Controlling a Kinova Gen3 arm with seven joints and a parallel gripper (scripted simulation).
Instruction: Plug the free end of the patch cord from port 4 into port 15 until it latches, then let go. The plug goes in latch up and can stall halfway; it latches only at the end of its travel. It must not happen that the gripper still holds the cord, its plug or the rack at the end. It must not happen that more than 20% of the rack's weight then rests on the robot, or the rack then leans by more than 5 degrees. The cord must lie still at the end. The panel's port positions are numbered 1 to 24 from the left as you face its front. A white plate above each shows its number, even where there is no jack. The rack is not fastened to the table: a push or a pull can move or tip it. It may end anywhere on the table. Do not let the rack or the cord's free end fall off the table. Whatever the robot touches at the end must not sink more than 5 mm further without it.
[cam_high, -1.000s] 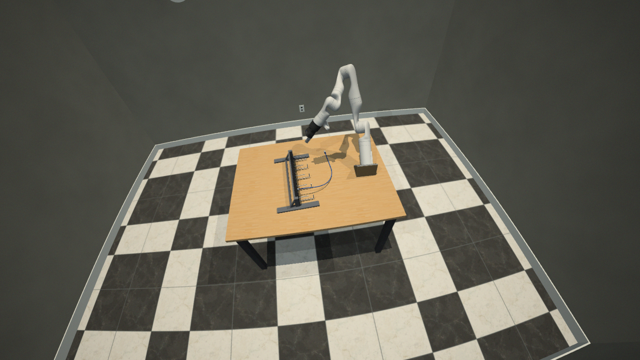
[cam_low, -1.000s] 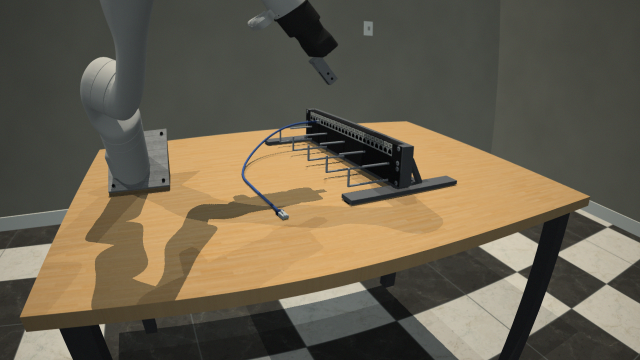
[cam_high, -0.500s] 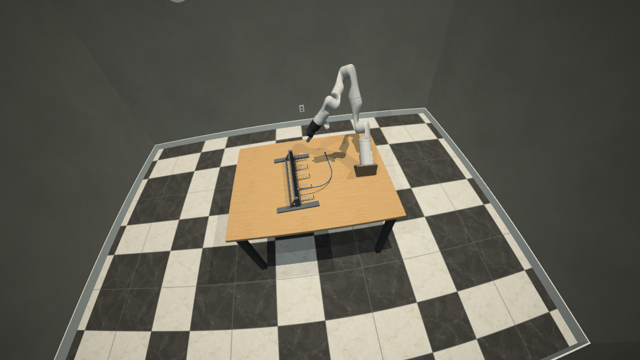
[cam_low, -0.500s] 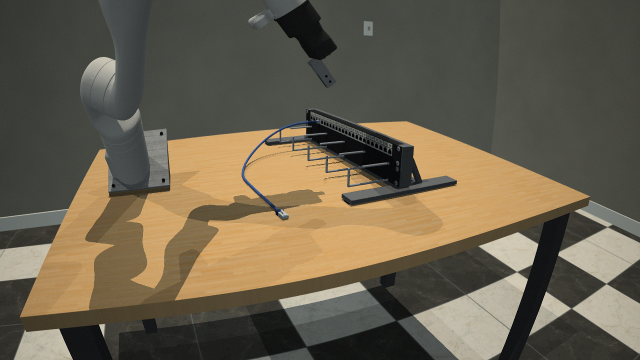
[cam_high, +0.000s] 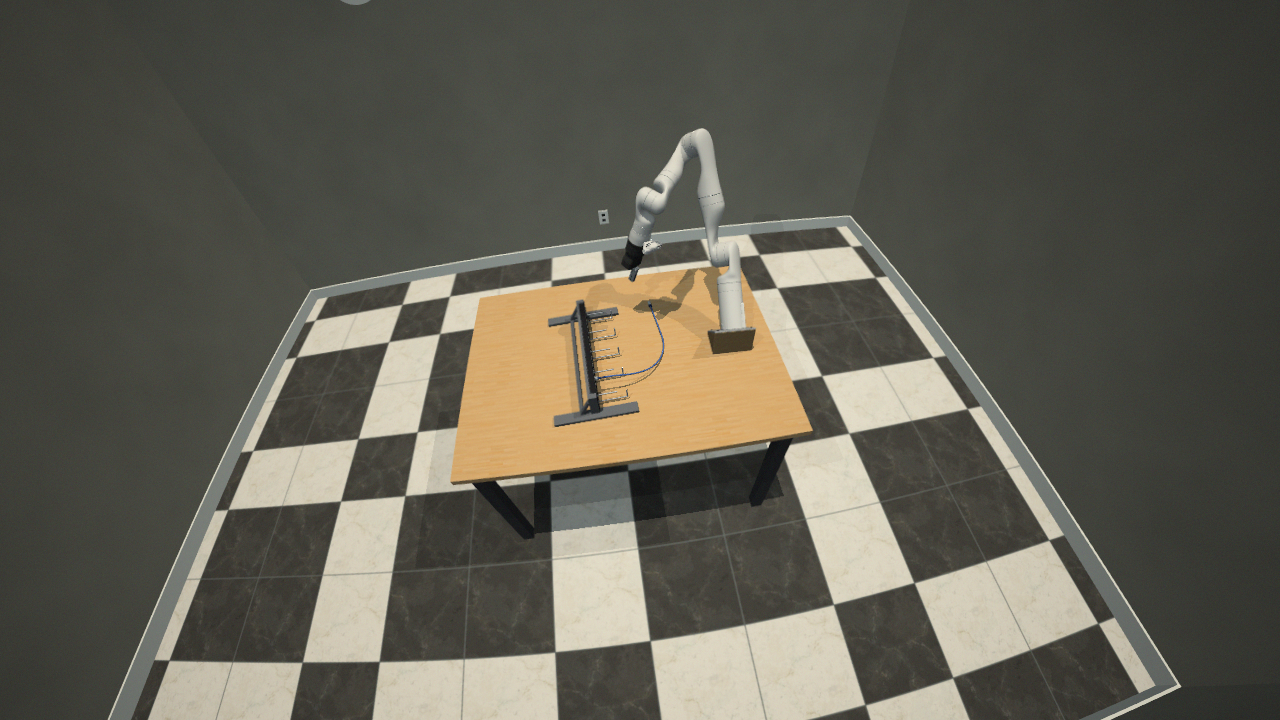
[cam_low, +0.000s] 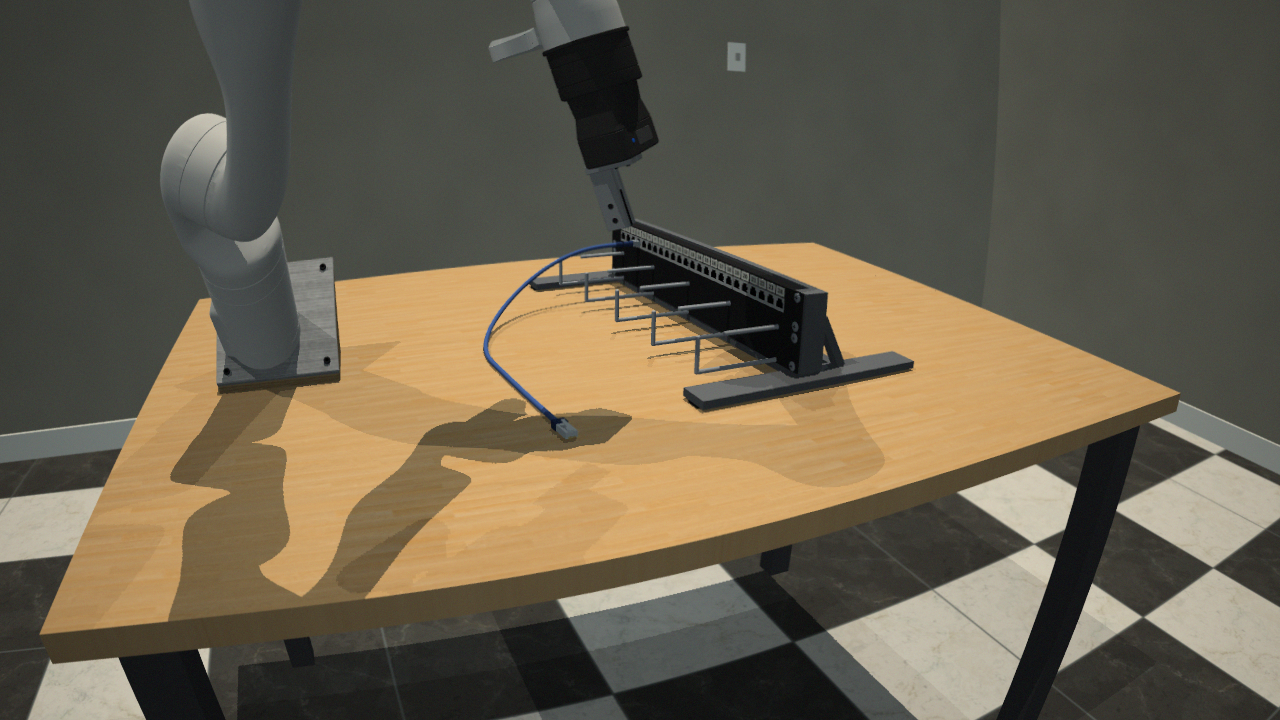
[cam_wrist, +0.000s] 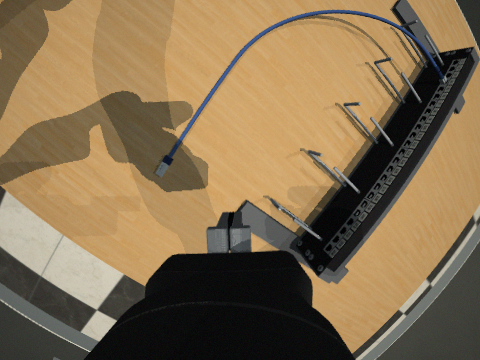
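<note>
My hand is 19 cm above the plug, 6 cm past it and 5 cm to the left of it.
</note>
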